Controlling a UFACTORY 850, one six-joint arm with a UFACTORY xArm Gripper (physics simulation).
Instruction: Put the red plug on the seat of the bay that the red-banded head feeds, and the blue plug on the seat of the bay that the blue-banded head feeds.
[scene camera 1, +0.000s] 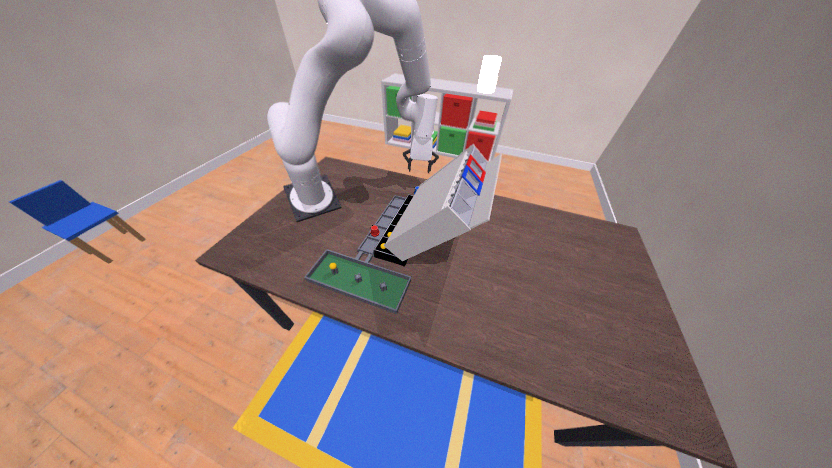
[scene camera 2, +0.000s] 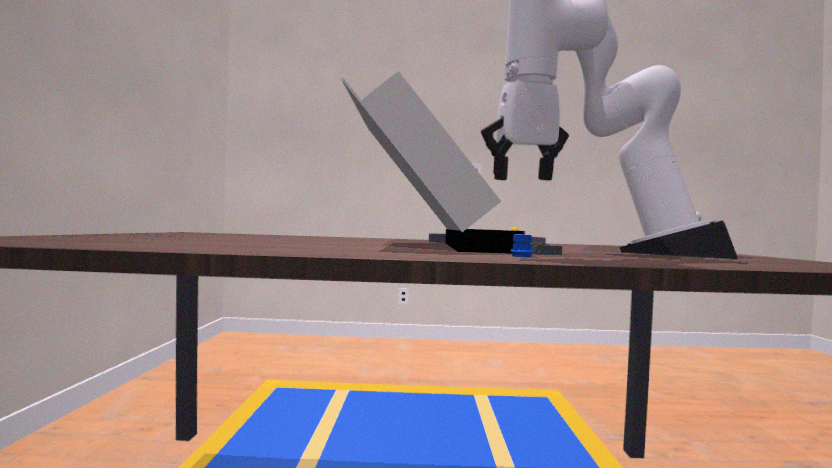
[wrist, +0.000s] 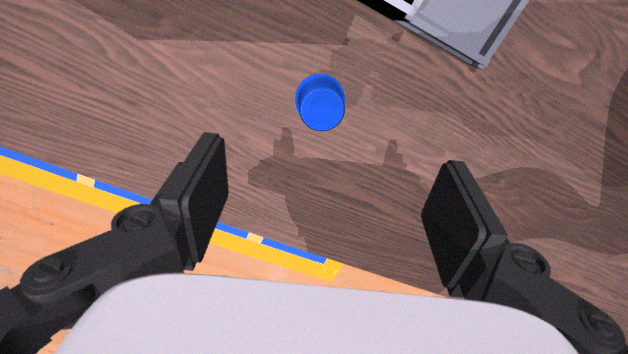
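Note:
The red plug stands upright in one compartment of the grey bay row, toward the green tray. The blue plug stands upright on the table, apart from the end of the bay row; in scene camera 1 it is mostly hidden behind the housing. My gripper is open and empty, high above the table near the blue plug. The tilted grey housing has a red frame and a blue frame. The banded heads cannot be made out.
A black divided box with yellow balls lies between the bay row and the housing. A green tray with a yellow ball and two grey posts lies near the table's front edge. The housing leans high beside the gripper.

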